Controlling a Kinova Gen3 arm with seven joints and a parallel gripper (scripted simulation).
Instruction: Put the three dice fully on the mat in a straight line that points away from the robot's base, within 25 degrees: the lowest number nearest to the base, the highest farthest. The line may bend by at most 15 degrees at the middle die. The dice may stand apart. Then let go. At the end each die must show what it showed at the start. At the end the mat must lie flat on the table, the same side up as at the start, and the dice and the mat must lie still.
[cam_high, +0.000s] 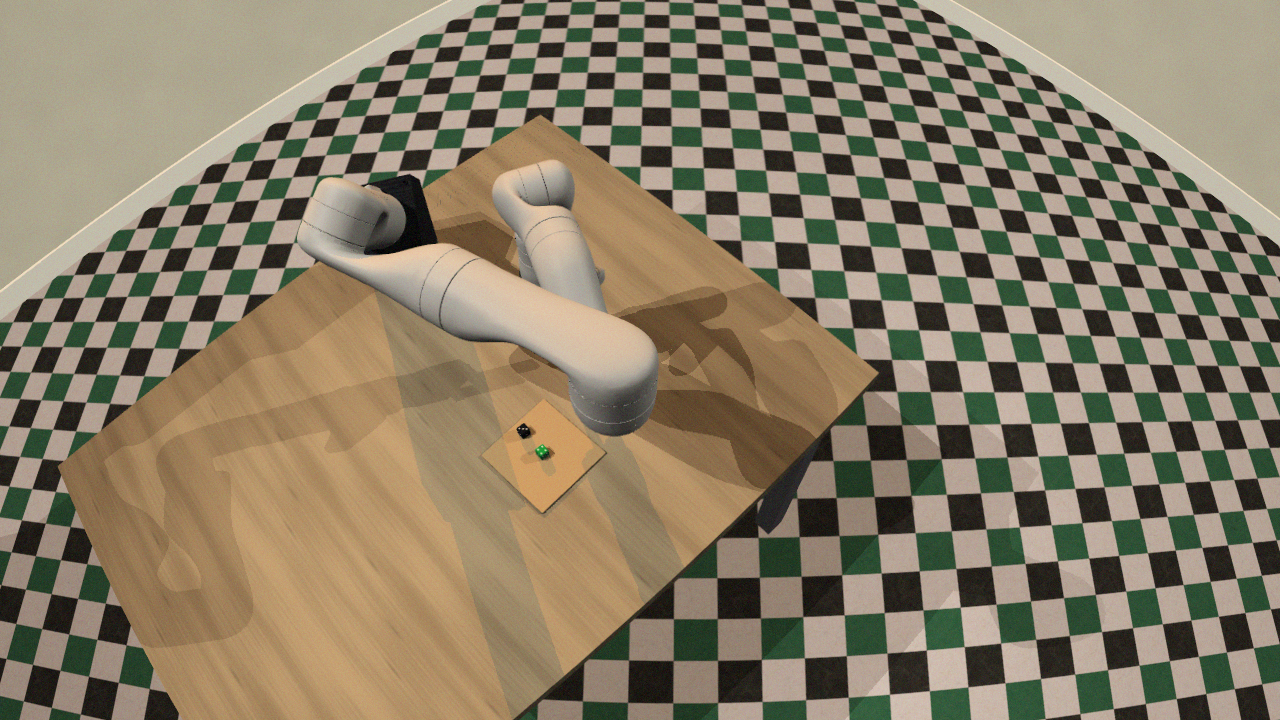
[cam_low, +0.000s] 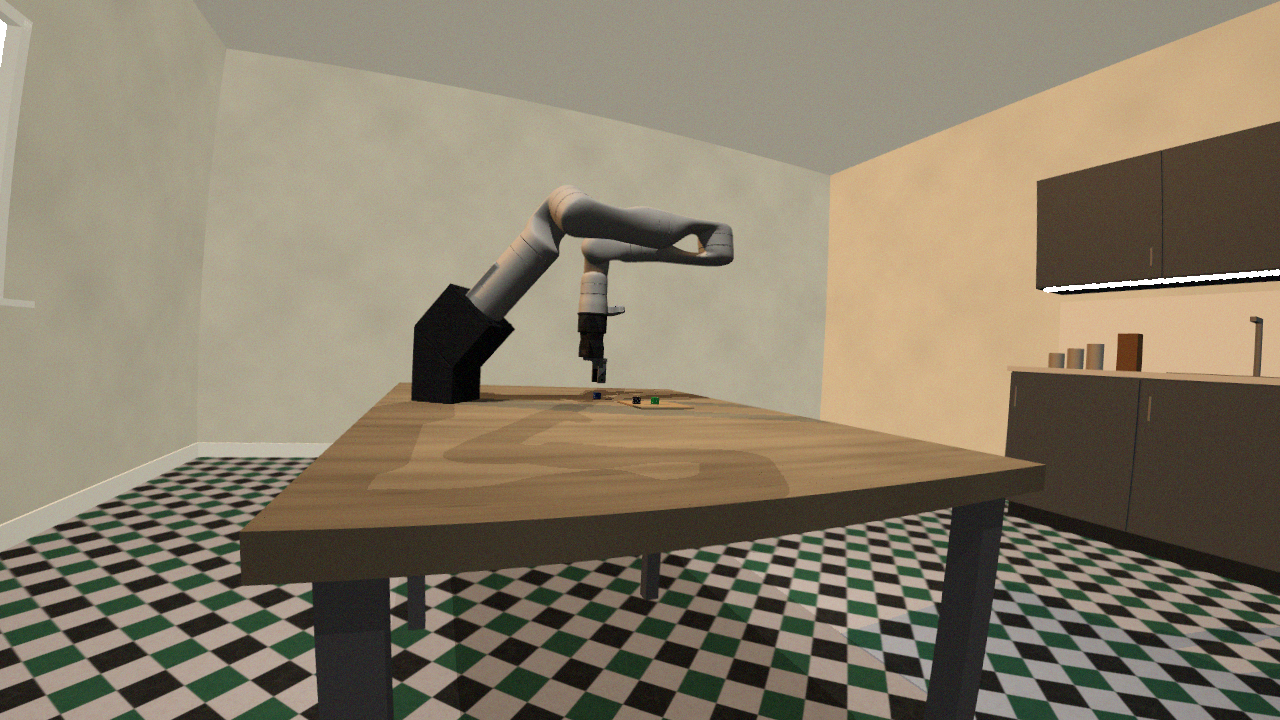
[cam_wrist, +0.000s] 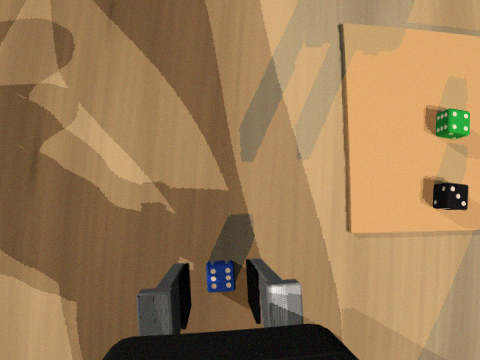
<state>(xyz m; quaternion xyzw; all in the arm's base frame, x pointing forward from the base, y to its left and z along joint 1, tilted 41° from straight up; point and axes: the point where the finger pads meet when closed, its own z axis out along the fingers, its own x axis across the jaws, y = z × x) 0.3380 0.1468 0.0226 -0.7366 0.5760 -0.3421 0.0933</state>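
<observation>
Right now the blue die is 5 cm below my hand. From my hand the other things lie so: green die: 10 cm ahead, 15 cm to the right, 5 cm below; black die: 5 cm ahead, 14 cm to the right, 5 cm below; orange mat: 10 cm ahead, 15 cm to the right, 6 cm below.
</observation>
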